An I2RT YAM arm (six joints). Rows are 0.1 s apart.
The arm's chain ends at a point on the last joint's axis. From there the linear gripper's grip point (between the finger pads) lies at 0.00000 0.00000 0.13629 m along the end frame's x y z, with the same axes.
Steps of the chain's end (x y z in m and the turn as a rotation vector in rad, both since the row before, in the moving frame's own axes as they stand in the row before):
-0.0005, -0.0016, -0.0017, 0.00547, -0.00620, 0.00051
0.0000, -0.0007, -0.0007, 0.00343, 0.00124, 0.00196
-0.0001, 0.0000, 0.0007, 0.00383, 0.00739, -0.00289
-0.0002, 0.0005, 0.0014, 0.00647, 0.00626, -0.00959
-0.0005, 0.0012, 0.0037, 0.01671, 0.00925, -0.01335
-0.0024, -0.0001, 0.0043, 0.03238, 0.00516, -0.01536
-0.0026, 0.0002, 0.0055, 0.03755, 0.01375, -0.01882
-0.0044, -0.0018, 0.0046, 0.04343, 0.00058, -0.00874
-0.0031, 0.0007, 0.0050, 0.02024, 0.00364, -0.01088
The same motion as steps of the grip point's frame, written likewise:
-0.0013, -0.0023, -0.0017, 0.00547, -0.00620, 0.00051
0.0002, -0.0012, -0.0007, 0.00343, 0.00124, 0.00196
0.0009, -0.0005, 0.0007, 0.00383, 0.00739, -0.00289
0.0006, -0.0004, 0.0014, 0.00647, 0.00626, -0.00959
0.0007, -0.0011, 0.0037, 0.01671, 0.00925, -0.01335
-0.0017, -0.0045, 0.0042, 0.03238, 0.00516, -0.01536
-0.0008, -0.0049, 0.0054, 0.03755, 0.01375, -0.01882
-0.0043, -0.0077, 0.0045, 0.04343, 0.00058, -0.00874
-0.0026, -0.0021, 0.0050, 0.02024, 0.00364, -0.01088

